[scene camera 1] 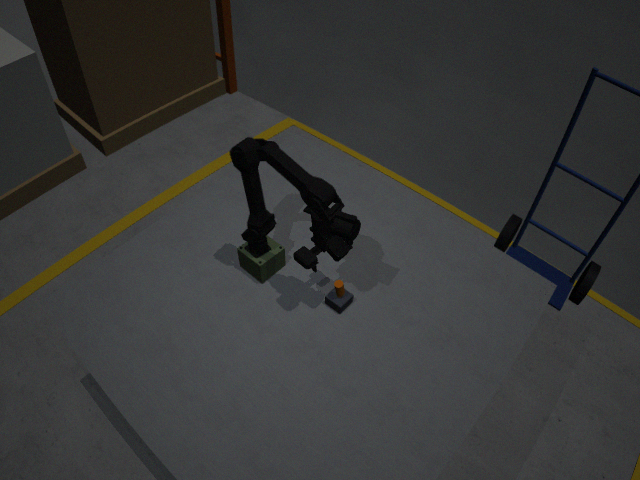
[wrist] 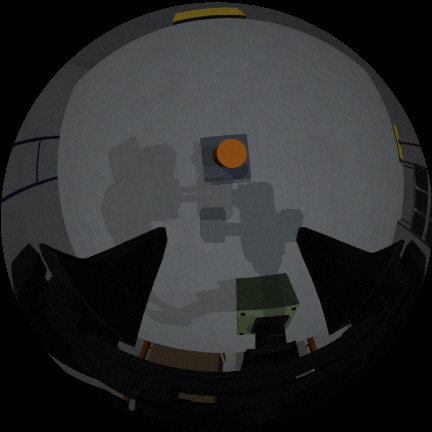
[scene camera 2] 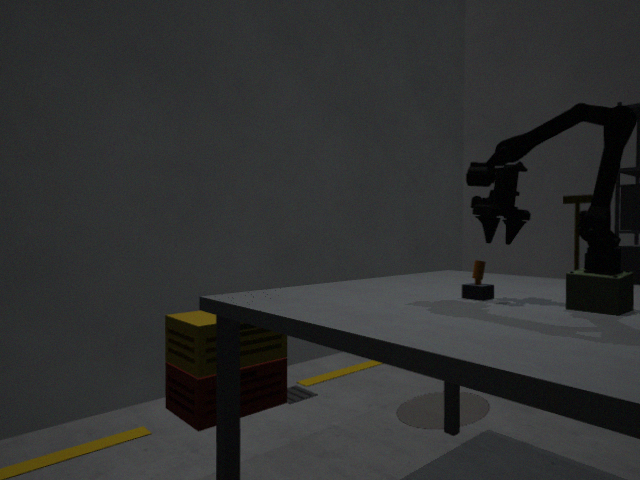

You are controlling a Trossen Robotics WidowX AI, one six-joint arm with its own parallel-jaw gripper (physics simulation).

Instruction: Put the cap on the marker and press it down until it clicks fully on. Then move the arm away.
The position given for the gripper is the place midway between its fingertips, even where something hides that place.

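Gripper [scene camera 2: 498, 243], [scene camera 1: 326, 262], [wrist: 234, 234]. Orange cap [wrist: 230, 152]. Dark grey block [wrist: 211, 171].
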